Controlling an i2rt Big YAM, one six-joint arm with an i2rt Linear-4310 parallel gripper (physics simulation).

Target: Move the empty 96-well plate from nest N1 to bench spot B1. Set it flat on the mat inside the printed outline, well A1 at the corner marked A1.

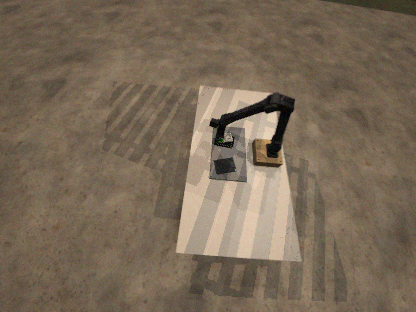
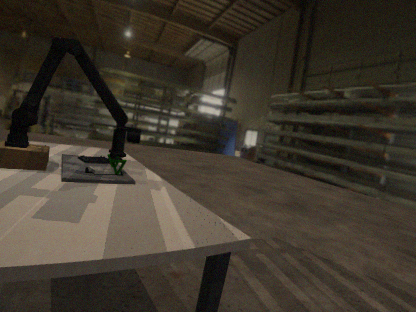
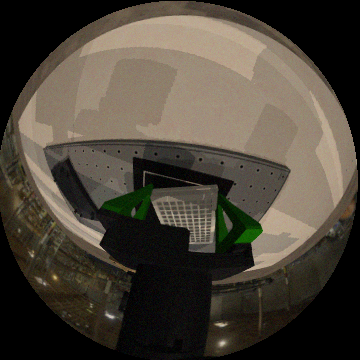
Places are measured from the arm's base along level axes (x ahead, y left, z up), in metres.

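Where they show: gripper, fingertip midpoint: [image 1: 218, 138] [image 2: 115, 172] [image 3: 184, 191]; arm's base at its link origin: [image 1: 271, 151] [image 2: 17, 145].
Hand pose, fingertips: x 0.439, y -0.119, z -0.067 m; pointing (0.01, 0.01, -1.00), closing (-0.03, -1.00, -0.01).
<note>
Each offset is from my fingertips to the top centre of the thing. "spot": to the spot under its first point. Level surfaces: height alone.
My gripper [image 1: 222, 140] [image 2: 117, 165] [image 3: 184, 191], with green fingers, is shut on the clear 96-well plate {0.054 m back, 0.011 m right, 0.017 m up} [image 1: 228, 137] [image 3: 187, 216], one finger on each side. The plate looks roughly level and is over the near part of the black mat {0.000 m up} [image 3: 142, 166]. Part of the mat's thin white printed outline {spot: 0.021 m ahead, 0.019 m left, 0.000 m up} [image 3: 170, 176] shows past the plate; the rest is hidden under the plate and fingers. The A1 mark cannot be read. Whether the plate touches the mat cannot be told. The dark nest {0.058 m back, 0.258 m left, 0.020 m up} [image 1: 225, 165] [image 3: 74, 187] holds no plate.
The mat and nest are on a grey perforated board {0.089 m back, 0.115 m left, 0.001 m down} [image 1: 240, 156] [image 2: 70, 173] [image 3: 115, 160] on the pale table {0.015 m down} [image 1: 225, 225] [image 2: 150, 220]. The arm's base stands on a wooden block [image 1: 259, 154] [image 2: 27, 158] beside the board. Striped shadows cross the table.
</note>
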